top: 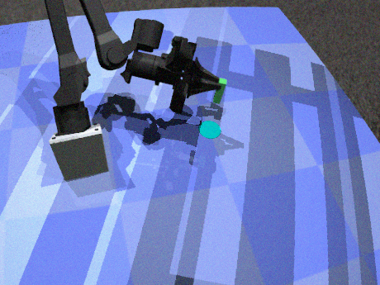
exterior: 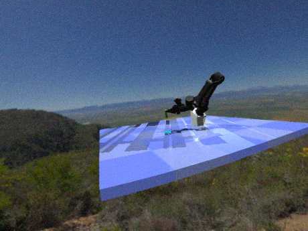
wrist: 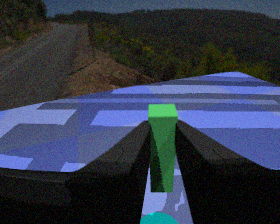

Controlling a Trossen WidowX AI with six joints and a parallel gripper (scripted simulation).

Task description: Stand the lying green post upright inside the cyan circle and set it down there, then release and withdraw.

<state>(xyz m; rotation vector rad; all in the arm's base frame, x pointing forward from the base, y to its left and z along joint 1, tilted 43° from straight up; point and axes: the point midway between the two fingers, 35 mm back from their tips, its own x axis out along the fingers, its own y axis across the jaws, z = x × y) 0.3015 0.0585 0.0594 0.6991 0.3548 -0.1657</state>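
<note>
The cyan circle lies 16 cm below my gripper tip. The rest, counted from my gripper tip: green post 2 cm below.
</note>
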